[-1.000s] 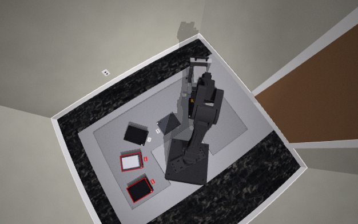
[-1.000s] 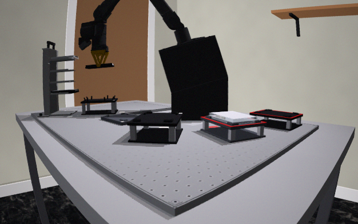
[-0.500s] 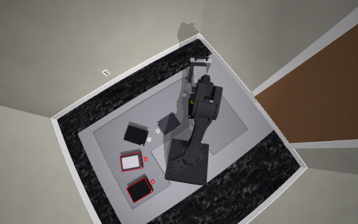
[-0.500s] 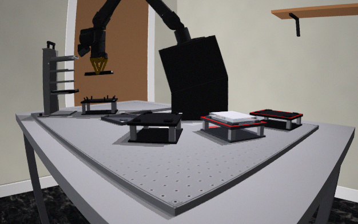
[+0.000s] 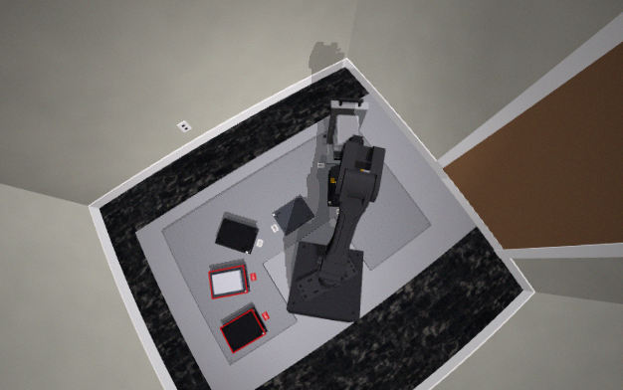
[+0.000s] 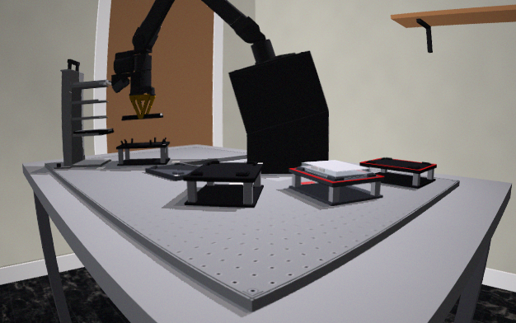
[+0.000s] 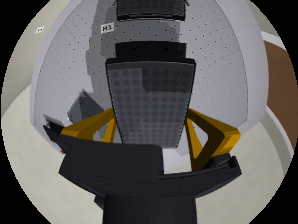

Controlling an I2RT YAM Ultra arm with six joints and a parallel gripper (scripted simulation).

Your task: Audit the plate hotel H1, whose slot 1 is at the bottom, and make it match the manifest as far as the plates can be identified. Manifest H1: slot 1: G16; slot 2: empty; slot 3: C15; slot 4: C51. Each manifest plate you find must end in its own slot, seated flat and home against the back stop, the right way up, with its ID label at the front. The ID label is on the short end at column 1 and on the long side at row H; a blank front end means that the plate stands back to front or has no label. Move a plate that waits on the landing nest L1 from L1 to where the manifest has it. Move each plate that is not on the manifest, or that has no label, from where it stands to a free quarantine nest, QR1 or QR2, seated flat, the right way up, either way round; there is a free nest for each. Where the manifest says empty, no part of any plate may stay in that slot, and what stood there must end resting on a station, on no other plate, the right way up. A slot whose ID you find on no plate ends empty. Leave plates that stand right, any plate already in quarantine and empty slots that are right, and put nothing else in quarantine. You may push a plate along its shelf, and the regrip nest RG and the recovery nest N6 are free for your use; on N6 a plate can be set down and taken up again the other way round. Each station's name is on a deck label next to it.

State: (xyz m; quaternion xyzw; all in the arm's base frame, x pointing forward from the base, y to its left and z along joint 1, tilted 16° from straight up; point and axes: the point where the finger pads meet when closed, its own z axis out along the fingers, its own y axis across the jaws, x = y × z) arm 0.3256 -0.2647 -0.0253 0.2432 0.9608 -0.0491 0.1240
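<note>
The pinned nest is 90 mm below my hand. From my hand the other things lie so: hotel foot: 180 mm ahead, 100 mm to the right, 150 mm below; then H1 deck label: 160 mm ahead, 20 mm to the left, 150 mm below; then grey plate hotel H1: 220 mm ahead, 130 mm to the right, 10 mm above.
</note>
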